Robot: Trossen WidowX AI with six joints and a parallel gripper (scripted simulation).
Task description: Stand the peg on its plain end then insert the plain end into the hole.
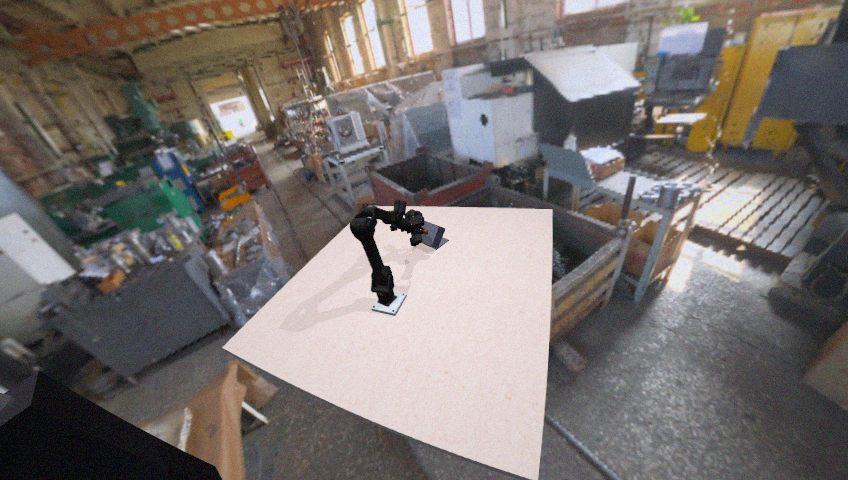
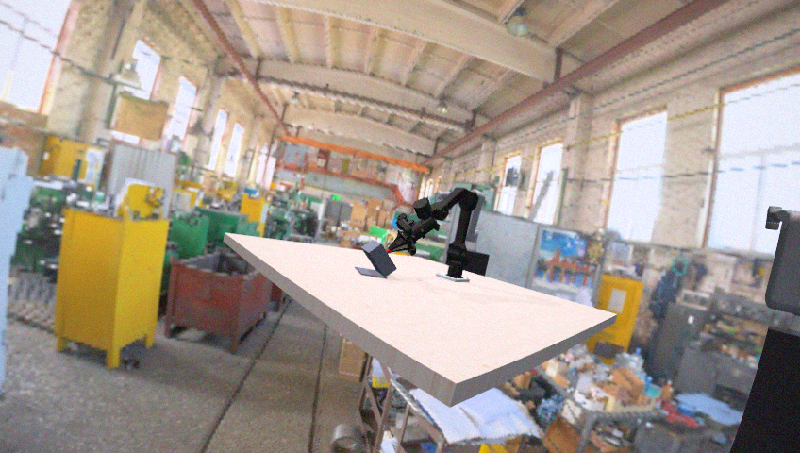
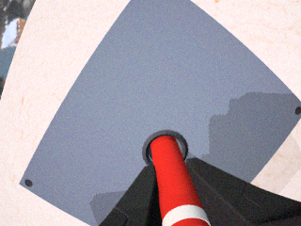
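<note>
Now: gripper tip 3 cm short of the grey sloped panel, 1 cm to the left of it and 3 cm above it. The rest, counted from my gripper tip: red peg: 1 cm behind, 1 cm above.
</note>
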